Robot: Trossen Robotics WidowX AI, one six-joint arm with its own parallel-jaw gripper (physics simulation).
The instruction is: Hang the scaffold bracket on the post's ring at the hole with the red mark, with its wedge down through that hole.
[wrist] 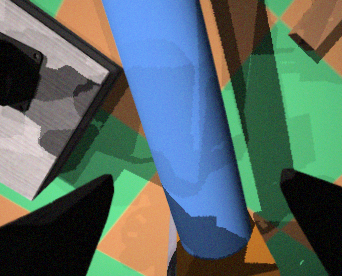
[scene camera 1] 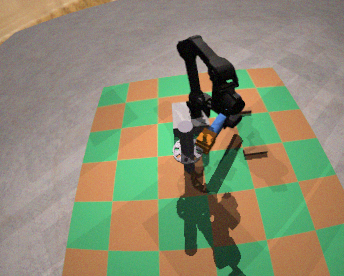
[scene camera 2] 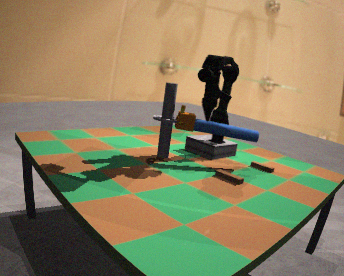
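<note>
The bracket has an orange head (scene camera 1: pixel 206 140) (scene camera 2: pixel 185 121) (wrist: pixel 259 248) and a blue tube (scene camera 1: pixel 218 121) (scene camera 2: pixel 231 131) (wrist: pixel 185 100). It is raised above the table, with the head at the right side of the pale ring (scene camera 1: pixel 176 153) (scene camera 2: pixel 157 118) on the grey post (scene camera 1: pixel 185 136) (scene camera 2: pixel 166 135). A small orange-yellow wedge (scene camera 2: pixel 183 109) stands up out of the head's top. Whether it enters the ring's hole cannot be told, and the red mark does not show. My gripper (scene camera 1: pixel 229 121) (wrist: pixel 196 179) is open, its fingers on either side of the tube in the wrist view, holding nothing.
Two brown blocks lie on the checkered table: one nearer block (scene camera 1: pixel 255 154) (scene camera 2: pixel 229 177) and one farther block (scene camera 1: pixel 245 113) (scene camera 2: pixel 262 167). The arm's grey base (scene camera 1: pixel 180 114) (scene camera 2: pixel 211 147) (wrist: pixel 75 112) stands behind the post, close to the tube.
</note>
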